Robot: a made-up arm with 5 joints.
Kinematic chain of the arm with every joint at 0, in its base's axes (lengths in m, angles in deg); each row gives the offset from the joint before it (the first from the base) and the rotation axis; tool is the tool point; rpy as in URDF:
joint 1: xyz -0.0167 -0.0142 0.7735 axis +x
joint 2: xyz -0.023 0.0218 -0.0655 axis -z
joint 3: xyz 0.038 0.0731 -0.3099 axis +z
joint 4: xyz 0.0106 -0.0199 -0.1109 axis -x
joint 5: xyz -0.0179 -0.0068 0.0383 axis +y
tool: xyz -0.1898 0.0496 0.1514 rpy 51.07 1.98 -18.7
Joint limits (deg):
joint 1: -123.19..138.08
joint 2: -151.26..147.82
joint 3: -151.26..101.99
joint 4: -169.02..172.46
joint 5: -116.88..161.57
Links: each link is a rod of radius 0.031 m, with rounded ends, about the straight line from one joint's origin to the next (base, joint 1, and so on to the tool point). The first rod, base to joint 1, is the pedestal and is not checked.
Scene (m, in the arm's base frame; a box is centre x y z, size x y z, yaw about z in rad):
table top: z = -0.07
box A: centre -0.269 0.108 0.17 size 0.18 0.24 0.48 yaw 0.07
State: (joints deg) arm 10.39 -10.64 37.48 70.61 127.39
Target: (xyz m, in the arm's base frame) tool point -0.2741 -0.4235 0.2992
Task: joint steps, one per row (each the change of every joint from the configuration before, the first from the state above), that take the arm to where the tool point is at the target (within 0.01 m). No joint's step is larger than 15 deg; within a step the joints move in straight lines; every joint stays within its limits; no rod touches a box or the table.
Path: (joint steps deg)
1: -14.90 -2.57 -3.41 14.75 -5.03
2: -14.90 -2.56 -3.42 14.75 -5.04
3: -14.90 -2.57 -3.41 14.75 -5.03
4: -8.59 -8.86 10.64 -2.63 -6.38
5: -8.59 -8.86 10.63 -2.63 -6.37
6: -8.59 -8.86 10.64 -2.62 -6.38

